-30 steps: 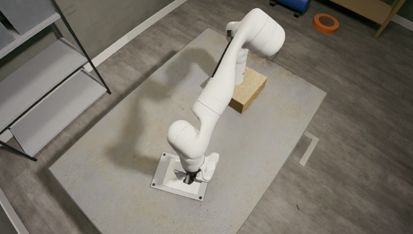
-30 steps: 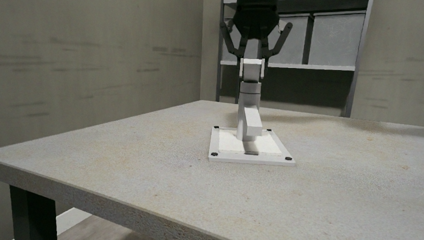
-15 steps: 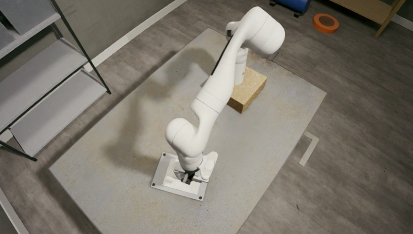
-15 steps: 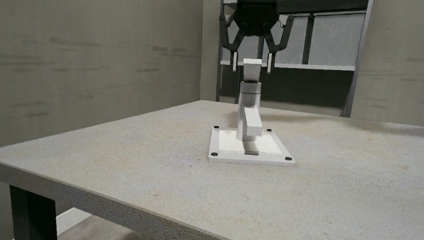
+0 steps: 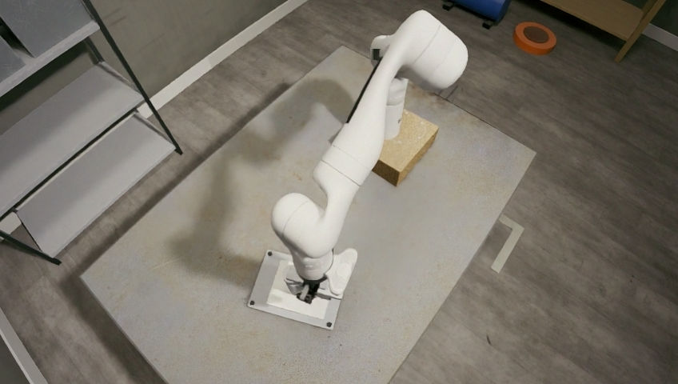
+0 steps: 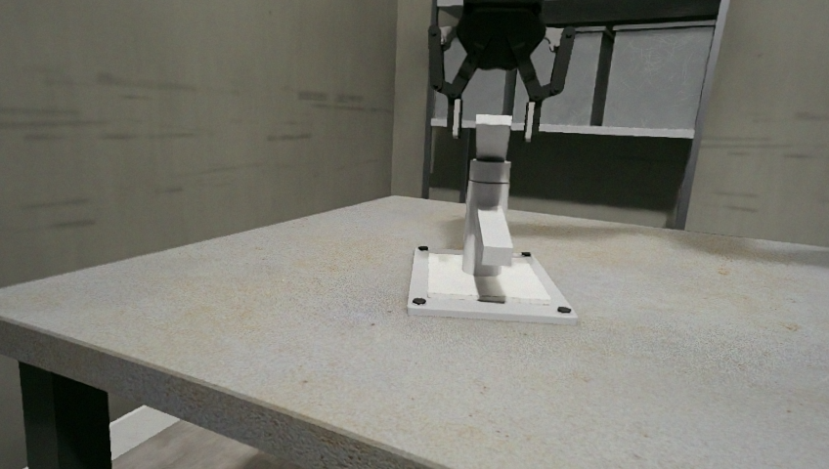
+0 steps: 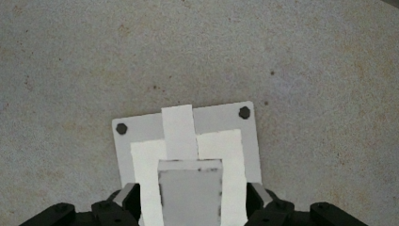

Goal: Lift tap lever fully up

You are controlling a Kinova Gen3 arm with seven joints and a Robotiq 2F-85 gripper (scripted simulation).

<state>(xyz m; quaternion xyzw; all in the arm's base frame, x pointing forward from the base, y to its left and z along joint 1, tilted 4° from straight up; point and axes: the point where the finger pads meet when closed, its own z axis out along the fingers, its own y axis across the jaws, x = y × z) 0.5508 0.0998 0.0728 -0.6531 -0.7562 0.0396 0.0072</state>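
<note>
Right now my hand is 3 cm to the left of the lever and 2 cm above it. Round my hand: white tap (1 cm ahead, 5 cm to the right, 8 cm below).
</note>
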